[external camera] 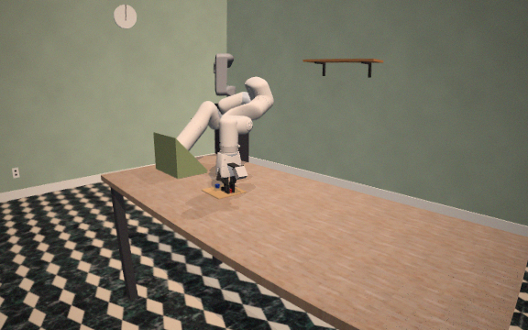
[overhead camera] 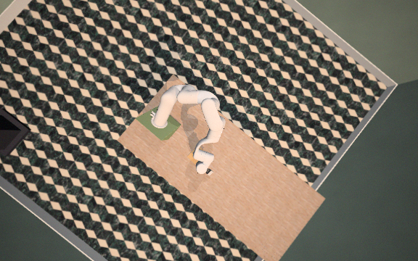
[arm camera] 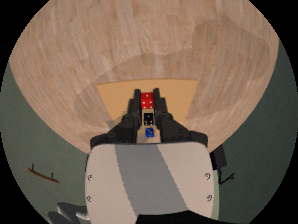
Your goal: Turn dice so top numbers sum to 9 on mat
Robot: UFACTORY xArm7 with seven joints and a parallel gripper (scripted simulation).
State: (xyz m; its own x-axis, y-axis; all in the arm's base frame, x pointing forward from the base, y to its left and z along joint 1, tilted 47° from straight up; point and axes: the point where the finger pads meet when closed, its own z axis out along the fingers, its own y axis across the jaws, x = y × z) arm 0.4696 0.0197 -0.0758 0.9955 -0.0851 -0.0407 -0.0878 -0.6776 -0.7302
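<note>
Now: hand 10 mm above the red die. Also, from my hand: black die 50 mm behind, 20 mm below; then blue die 90 mm behind, 10 mm to the left, 20 mm below; then tan mat 50 mm behind, 30 mm below.
</note>
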